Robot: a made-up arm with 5 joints.
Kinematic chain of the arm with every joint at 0, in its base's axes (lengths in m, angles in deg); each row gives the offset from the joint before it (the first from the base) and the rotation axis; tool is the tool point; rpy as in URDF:
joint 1: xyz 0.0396 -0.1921 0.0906 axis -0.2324 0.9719 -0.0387
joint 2: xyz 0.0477 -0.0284 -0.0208 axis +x
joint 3: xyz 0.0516 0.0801 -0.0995 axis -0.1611 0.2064 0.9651
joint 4: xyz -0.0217 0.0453 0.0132 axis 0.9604 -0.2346 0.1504
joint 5: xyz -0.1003 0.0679 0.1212 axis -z
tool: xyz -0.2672 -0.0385 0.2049 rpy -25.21 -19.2 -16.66
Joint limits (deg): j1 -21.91..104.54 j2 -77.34..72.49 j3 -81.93..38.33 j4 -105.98..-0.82 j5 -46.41..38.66
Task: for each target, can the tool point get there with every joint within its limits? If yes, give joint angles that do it. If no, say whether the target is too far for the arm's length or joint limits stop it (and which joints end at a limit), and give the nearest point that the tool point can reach.
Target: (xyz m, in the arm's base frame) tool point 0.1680 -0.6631 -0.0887
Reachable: no: joint limits stop it (at a limit: joint 1, joint 2, joint 3, joint 4, joint 5) | nearest point 0.0420 -0.5249 0.0113 | short by 0.212 m
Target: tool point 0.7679 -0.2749 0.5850
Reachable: no: too far | nearest point 0.5663 -0.2047 0.4541 | short by 0.250 m
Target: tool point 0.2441 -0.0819 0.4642
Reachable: yes | joints 54.04 52.39 8.61 -55.34 -28.34
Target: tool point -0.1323 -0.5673 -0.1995
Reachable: no: joint limits stop it (at a limit: joint 2, joint 3, joint 4, joint 5) | nearest point -0.2554 -0.4798 -0.3221 | short by 0.195 m
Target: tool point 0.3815 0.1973 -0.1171
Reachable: yes | joints 82.15 21.62 -66.10 -28.72 19.26
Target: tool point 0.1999 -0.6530 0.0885
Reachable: no: joint limits stop it (at a limit: joint 1, joint 3, joint 4, joint 5) | nearest point 0.1667 -0.4856 0.1945 | short by 0.201 m
